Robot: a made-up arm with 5 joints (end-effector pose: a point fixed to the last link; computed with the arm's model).
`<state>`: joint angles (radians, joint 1 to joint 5).
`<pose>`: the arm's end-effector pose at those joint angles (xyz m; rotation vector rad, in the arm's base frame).
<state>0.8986 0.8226 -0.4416 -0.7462 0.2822</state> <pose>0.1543 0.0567 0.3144 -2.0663 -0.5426 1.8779</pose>
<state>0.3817 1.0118 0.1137 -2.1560 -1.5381</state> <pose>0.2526 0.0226 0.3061 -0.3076 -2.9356 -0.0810</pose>
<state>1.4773 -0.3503 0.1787 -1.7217 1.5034</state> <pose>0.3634 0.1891 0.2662 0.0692 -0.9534 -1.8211</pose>
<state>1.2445 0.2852 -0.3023 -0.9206 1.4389</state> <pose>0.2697 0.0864 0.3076 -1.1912 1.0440 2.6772</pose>
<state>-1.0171 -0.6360 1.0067 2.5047 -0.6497</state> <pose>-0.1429 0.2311 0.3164 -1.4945 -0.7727 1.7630</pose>
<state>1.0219 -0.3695 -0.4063 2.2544 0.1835</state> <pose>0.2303 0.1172 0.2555 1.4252 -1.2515 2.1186</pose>
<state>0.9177 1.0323 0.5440 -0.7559 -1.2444</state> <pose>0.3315 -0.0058 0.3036 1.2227 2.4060 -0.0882</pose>
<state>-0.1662 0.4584 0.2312 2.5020 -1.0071</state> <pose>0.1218 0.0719 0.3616 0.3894 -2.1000 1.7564</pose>
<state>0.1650 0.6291 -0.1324 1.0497 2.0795</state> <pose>0.0522 0.0792 0.3238 -1.1055 0.4035 -0.1514</pose>
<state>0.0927 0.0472 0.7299 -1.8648 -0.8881</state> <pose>0.0967 0.1860 0.5377 0.6793 1.2256 -1.5714</pose>
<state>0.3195 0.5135 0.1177 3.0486 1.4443</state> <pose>0.1757 0.1179 0.3438 -0.4182 0.0220 -1.9501</pose>
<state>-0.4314 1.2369 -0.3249 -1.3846 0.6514</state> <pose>0.0526 0.0395 0.2902 2.2952 1.3879 -1.2556</pose>
